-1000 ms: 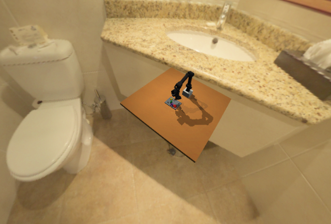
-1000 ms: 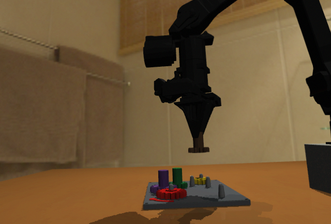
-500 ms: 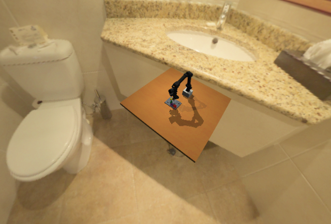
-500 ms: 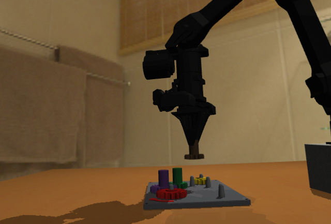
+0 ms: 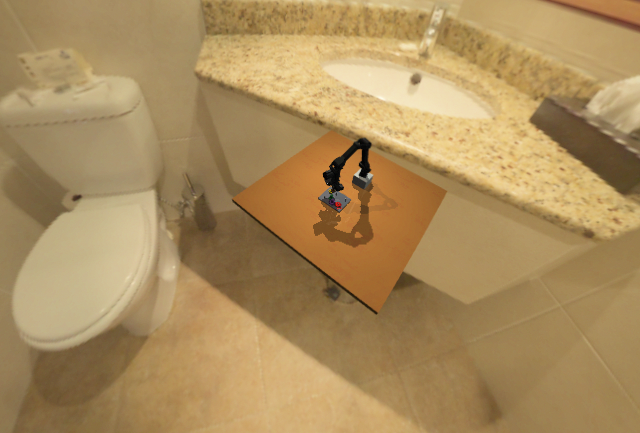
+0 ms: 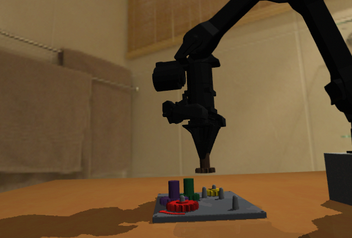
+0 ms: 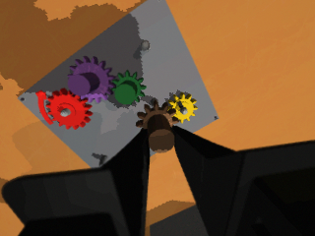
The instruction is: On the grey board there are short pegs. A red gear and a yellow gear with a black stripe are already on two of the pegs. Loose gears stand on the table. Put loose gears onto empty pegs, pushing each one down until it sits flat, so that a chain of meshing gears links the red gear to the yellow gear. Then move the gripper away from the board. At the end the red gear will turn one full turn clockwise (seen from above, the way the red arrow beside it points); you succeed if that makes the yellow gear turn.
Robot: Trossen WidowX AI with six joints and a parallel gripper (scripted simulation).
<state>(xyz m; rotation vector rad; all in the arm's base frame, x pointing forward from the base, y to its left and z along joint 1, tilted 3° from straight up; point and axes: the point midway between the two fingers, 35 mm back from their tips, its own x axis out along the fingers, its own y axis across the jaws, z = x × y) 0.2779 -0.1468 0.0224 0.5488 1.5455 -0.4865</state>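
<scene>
The brown gear lies 1 cm below my gripper tip. Also, from my gripper tip: yellow gear: 3 cm behind, 2 cm to the right, 7 cm below; purple gear: 7 cm ahead, 3 cm to the left, 6 cm below; green gear: 4 cm ahead, 1 cm to the left, 6 cm below.
</scene>
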